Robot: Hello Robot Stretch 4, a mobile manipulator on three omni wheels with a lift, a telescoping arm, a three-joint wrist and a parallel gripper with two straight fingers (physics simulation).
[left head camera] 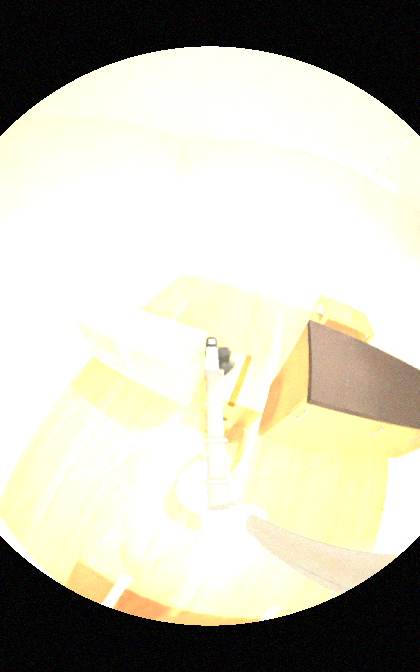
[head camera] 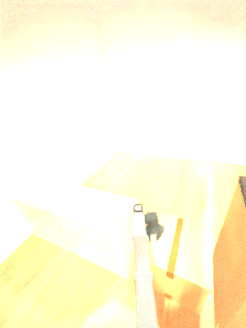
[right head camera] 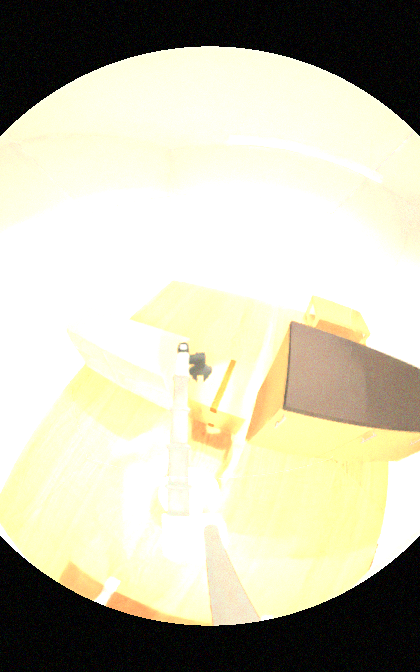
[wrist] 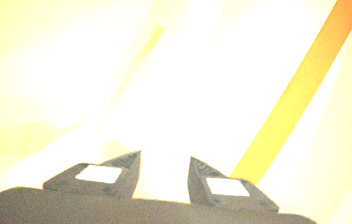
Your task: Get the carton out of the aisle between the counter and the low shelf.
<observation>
The pictures show: my gripper, a carton, a dark-topped counter, a white low shelf and a wooden table.
</observation>
